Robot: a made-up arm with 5 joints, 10 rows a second.
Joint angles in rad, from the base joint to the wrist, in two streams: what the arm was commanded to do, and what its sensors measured. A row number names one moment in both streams.
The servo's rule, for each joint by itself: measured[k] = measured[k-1] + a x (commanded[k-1-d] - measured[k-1]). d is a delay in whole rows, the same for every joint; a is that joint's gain. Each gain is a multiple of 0.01, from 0.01 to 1. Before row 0 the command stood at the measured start. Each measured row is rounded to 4 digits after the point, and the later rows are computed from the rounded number. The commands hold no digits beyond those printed.
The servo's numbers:
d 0
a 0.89 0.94 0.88 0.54 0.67
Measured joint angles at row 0:
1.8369, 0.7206, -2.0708, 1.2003, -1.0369
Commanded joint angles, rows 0 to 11:
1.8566, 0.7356, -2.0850, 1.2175, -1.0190
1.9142, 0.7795, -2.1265, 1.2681, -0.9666
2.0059, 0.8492, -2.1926, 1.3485, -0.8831
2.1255, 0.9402, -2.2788, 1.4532, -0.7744
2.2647, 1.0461, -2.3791, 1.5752, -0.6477
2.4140, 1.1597, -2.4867, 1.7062, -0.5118
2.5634, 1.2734, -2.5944, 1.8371, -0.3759
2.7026, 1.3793, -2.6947, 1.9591, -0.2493
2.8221, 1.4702, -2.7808, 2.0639, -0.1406
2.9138, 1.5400, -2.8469, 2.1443, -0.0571
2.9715, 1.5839, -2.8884, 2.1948, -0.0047
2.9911, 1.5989, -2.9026, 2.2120, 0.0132
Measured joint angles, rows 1 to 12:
1.8544, 0.7347, -2.0833, 1.2096, -1.0249
1.9076, 0.7768, -2.1213, 1.2412, -0.9858
1.9951, 0.8449, -2.1840, 1.2991, -0.9170
2.1112, 0.9345, -2.2674, 1.3823, -0.8215
2.2478, 1.0394, -2.3657, 1.4865, -0.7051
2.3957, 1.1525, -2.4722, 1.6051, -0.5756
2.5450, 1.2661, -2.5797, 1.7304, -0.4418
2.6853, 1.3725, -2.6809, 1.8539, -0.3128
2.8071, 1.4643, -2.7688, 1.9673, -0.1974
2.9021, 1.5355, -2.8375, 2.0629, -0.1034
2.9639, 1.5810, -2.8823, 2.1341, -0.0373
2.9881, 1.5978, -2.9002, 2.1762, -0.0035

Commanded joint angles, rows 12 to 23:
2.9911, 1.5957, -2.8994, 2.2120, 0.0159
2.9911, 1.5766, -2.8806, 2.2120, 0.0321
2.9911, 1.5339, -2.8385, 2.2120, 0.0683
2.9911, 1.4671, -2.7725, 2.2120, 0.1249
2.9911, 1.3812, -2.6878, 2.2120, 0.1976
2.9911, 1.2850, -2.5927, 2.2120, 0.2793
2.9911, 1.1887, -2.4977, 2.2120, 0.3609
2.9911, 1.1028, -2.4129, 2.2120, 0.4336
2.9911, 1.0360, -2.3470, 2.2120, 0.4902
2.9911, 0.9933, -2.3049, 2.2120, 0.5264
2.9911, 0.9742, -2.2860, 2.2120, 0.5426
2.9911, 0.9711, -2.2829, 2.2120, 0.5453
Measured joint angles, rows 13 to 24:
2.9908, 1.5958, -2.8995, 2.1955, 0.0095
2.9911, 1.5778, -2.8829, 2.2044, 0.0246
2.9911, 1.5365, -2.8438, 2.2085, 0.0539
2.9911, 1.4713, -2.7811, 2.2104, 0.1015
2.9911, 1.3866, -2.6990, 2.2113, 0.1659
2.9911, 1.2911, -2.6055, 2.2117, 0.2419
2.9911, 1.1948, -2.5106, 2.2119, 0.3216
2.9911, 1.1083, -2.4246, 2.2120, 0.3966
2.9911, 1.0403, -2.3563, 2.2120, 0.4593
2.9911, 0.9961, -2.3111, 2.2120, 0.5043
2.9911, 0.9755, -2.2890, 2.2120, 0.5300
2.9911, 0.9714, -2.2836, 2.2120, 0.5403

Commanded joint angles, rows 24 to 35:
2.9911, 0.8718, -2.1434, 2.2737, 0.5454
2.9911, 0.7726, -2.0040, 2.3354, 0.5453
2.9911, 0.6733, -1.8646, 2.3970, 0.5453
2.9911, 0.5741, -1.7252, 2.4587, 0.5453
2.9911, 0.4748, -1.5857, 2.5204, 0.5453
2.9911, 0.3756, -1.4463, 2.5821, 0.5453
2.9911, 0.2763, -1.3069, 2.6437, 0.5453
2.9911, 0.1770, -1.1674, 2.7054, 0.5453
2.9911, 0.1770, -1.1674, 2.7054, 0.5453
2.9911, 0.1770, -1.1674, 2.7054, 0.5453
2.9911, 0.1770, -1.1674, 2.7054, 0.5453
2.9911, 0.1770, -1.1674, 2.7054, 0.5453
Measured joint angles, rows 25 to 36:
2.9911, 0.8778, -2.1602, 2.2453, 0.5437
2.9911, 0.7789, -2.0227, 2.2940, 0.5448
2.9911, 0.6796, -1.8836, 2.3496, 0.5451
2.9911, 0.5804, -1.7442, 2.4085, 0.5452
2.9911, 0.4811, -1.6047, 2.4689, 0.5453
2.9911, 0.3819, -1.4653, 2.5300, 0.5453
2.9911, 0.2826, -1.3259, 2.5914, 0.5453
2.9911, 0.1833, -1.1864, 2.6530, 0.5453
2.9911, 0.1774, -1.1697, 2.6813, 0.5453
2.9911, 0.1770, -1.1677, 2.6943, 0.5453
2.9911, 0.1770, -1.1674, 2.7003, 0.5453
2.9911, 0.1770, -1.1674, 2.7031, 0.5453

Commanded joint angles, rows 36 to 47:
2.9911, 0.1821, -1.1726, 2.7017, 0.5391
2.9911, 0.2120, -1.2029, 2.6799, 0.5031
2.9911, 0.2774, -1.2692, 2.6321, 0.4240
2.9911, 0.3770, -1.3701, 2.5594, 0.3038
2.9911, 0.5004, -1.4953, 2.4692, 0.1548
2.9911, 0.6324, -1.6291, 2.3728, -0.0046
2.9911, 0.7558, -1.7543, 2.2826, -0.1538
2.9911, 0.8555, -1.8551, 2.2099, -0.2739
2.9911, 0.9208, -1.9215, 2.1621, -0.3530
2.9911, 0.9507, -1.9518, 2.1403, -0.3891
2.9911, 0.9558, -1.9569, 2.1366, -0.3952
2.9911, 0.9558, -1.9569, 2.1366, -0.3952
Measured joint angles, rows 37 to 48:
2.9911, 0.1818, -1.1720, 2.7023, 0.5411
2.9911, 0.2102, -1.1992, 2.6902, 0.5156
2.9911, 0.2734, -1.2608, 2.6588, 0.4542
2.9911, 0.3708, -1.3570, 2.6051, 0.3534
2.9911, 0.4926, -1.4787, 2.5317, 0.2203
2.9911, 0.6240, -1.6111, 2.4459, 0.0696
2.9911, 0.7479, -1.7371, 2.3577, -0.0801
2.9911, 0.8490, -1.8409, 2.2779, -0.2099
2.9911, 0.9165, -1.9118, 2.2154, -0.3058
2.9911, 0.9486, -1.9470, 2.1748, -0.3616
2.9911, 0.9554, -1.9557, 2.1542, -0.3841
2.9911, 0.9558, -1.9568, 2.1447, -0.3915

